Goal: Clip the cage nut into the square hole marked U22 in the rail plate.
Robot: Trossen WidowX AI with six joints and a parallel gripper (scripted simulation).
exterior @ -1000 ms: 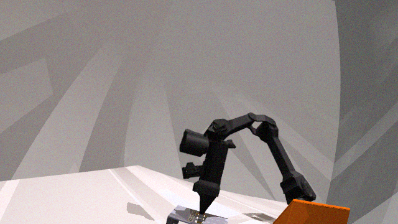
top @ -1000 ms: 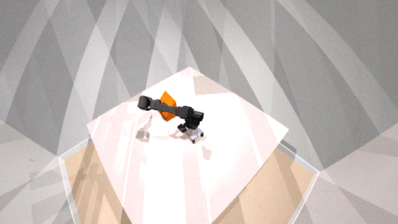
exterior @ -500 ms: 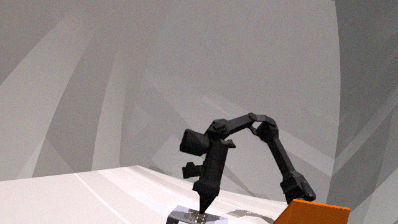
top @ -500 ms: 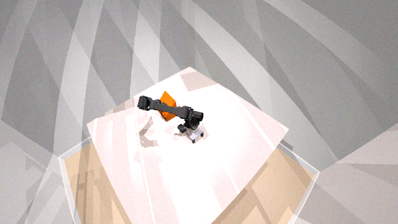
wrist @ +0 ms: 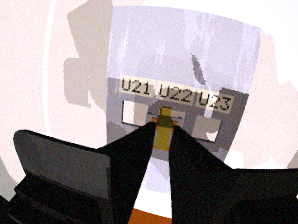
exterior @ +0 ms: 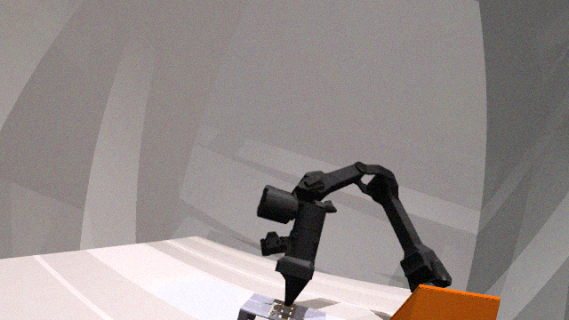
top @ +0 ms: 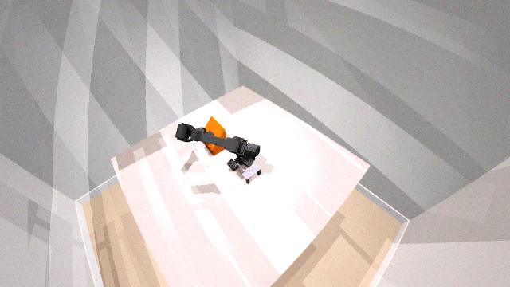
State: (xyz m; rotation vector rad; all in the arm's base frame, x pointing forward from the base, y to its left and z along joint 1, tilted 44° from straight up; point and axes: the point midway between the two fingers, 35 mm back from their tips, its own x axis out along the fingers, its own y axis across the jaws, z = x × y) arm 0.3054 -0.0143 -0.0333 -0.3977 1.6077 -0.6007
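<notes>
Now: the brass cage nut 10 mm below my gripper tip.
</notes>
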